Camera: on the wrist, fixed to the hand. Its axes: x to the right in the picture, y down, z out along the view.
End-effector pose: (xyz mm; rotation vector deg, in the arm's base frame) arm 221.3 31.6 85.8 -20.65 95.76 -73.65
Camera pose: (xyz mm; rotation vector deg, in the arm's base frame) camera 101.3 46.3 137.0 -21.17 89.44 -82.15
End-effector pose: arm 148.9 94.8 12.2 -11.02 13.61 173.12
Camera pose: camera 146.9 153.4 -105.3 -8.71 23.28 166.98
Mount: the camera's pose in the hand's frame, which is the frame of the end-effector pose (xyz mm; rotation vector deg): 23.2 -74.8 -105.4 7.22 -1.34 -4.66
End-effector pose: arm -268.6 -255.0 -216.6 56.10 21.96 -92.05
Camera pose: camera -296.9 -174.3 -316.3 60.18 17.89 -99.19
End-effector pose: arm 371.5 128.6 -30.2 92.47 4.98 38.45
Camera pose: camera 365.7 245.0 -90.7 99.08 10.31 34.01
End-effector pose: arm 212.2 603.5 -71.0 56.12 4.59 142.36
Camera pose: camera 157.9 692.2 -151.1 59.31 15.28 138.51
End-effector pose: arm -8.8 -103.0 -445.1 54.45 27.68 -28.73
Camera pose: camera -52.9 -53.9 -558.6 60.01 27.19 -35.62
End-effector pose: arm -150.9 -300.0 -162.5 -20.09 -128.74 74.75
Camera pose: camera -109.8 -250.0 -48.2 -11.31 -123.85 80.54
